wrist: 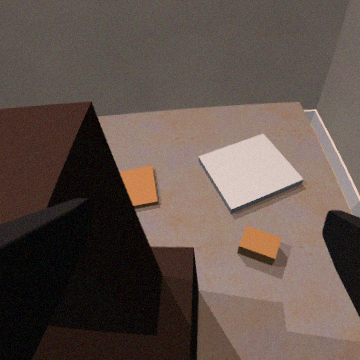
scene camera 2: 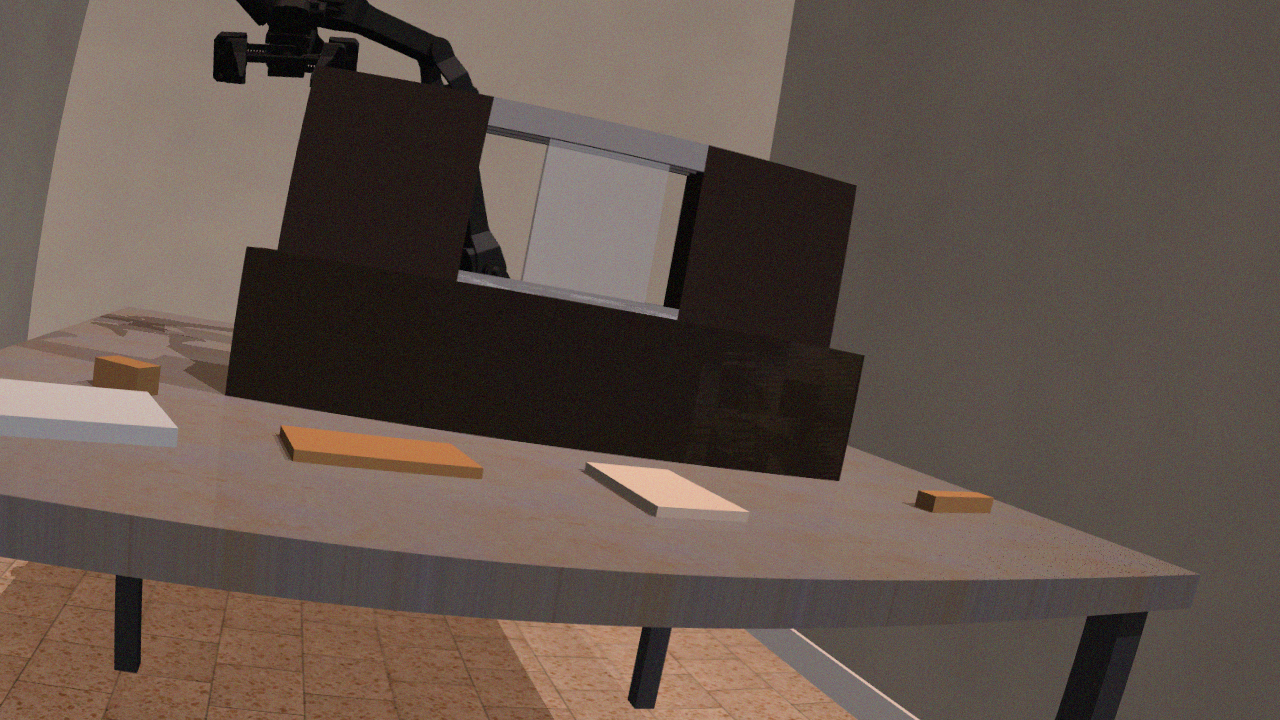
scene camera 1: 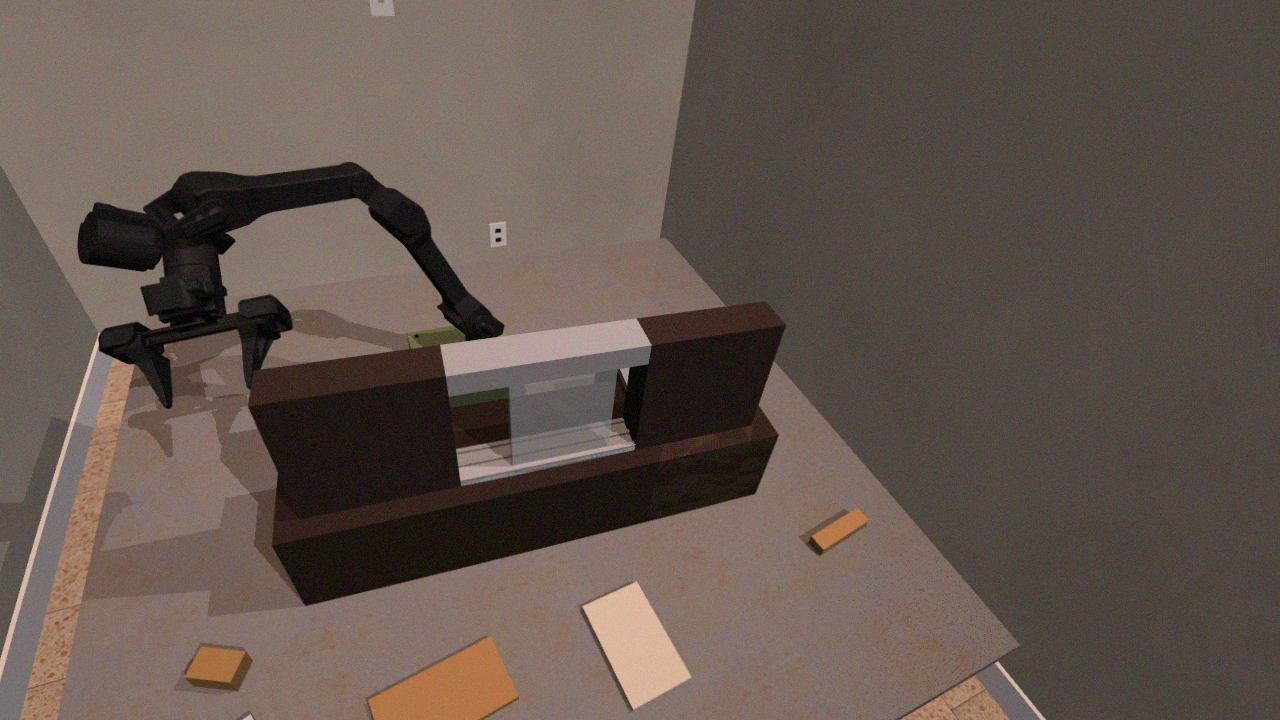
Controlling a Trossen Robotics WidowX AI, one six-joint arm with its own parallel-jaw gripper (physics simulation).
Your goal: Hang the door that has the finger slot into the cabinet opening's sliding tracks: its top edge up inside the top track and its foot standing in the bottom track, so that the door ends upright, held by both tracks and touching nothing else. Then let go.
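Places are measured from the arm's base along level axes (x back, y right, z up), in centimetres.
Where they show: gripper, fingertip midpoint: (wrist: pixel 209 216) (scene camera 2: pixel 275 81) (scene camera 1: pixel 209 398).
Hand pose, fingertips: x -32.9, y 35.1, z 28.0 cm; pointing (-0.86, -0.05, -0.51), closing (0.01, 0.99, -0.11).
After its pixels a point has its place.
The dark brown cabinet (scene camera 1: pixel 358 447) @(x -37.7, y 20.7, z 20.3 cm) (scene camera 2: pixel 384 179) @(x -37.7, y 19.6, z 18.2 cm) (wrist: pixel 30 140) @(x -35.2, y 28.4, z 29.9 cm) has a central opening with a pale top track (scene camera 1: pixel 546 356) @(x -37.2, y -3.3, z 29.9 cm) (scene camera 2: pixel 599 131) @(x -38.1, y -3.8, z 28.4 cm) and bottom track (scene camera 1: pixel 483 472) @(x -37.3, y 5.9, z 9.6 cm) (scene camera 2: pixel 492 281) @(x -37.9, y 5.2, z 9.0 cm). A translucent pane (scene camera 1: pixel 562 411) @(x -37.1, y -5.7, z 19.0 cm) (scene camera 2: pixel 595 219) @(x -37.0, y -5.6, z 18.2 cm) stands upright in the opening. No finger slot can be made out on it. A flat green piece (scene camera 1: pixel 436 337) @(x 6.9, y 7.9, z -0.1 cm) shows partly behind the cabinet; whether it is the slotted door cannot be told. My gripper (scene camera 1: pixel 210 394) @(x -32.9, y 35.1, z 28.0 cm) (scene camera 2: pixel 286 60) @(x -32.9, y 35.1, z 28.0 cm) (wrist: pixel 209 216) @(x -32.9, y 35.1, z 28.0 cm) is open and empty, above and behind the cabinet's left end. In the wrist view, its left finger overlaps the cabinet's side.
A white panel (scene camera 2: pixel 80 411) @(x -68.0, y 42.2, z -6.5 cm) (wrist: pixel 250 172) @(x -63.0, y 44.1, z -6.5 cm) and a small orange block (scene camera 1: pixel 217 666) @(x -47.8, y 43.4, z -5.1 cm) (scene camera 2: pixel 127 374) @(x -49.9, y 42.9, z -6.0 cm) (wrist: pixel 260 244) @(x -46.8, y 43.7, z -5.1 cm) lie at front left. An orange plate (scene camera 1: pixel 444 682) @(x -57.8, y 16.0, z -7.0 cm) (scene camera 2: pixel 380 449) @(x -61.0, y 16.2, z -7.1 cm) (wrist: pixel 141 186) @(x -60.6, y 22.2, z -7.1 cm), a beige plate (scene camera 1: pixel 637 644) @(x -61.2, y -10.8, z -7.1 cm) (scene camera 2: pixel 666 489) @(x -62.0, y -10.5, z -7.1 cm) and another orange block (scene camera 1: pixel 839 530) @(x -54.6, y -51.5, z -6.1 cm) (scene camera 2: pixel 954 501) @(x -56.2, y -50.2, z -6.7 cm) lie in front of the cabinet.
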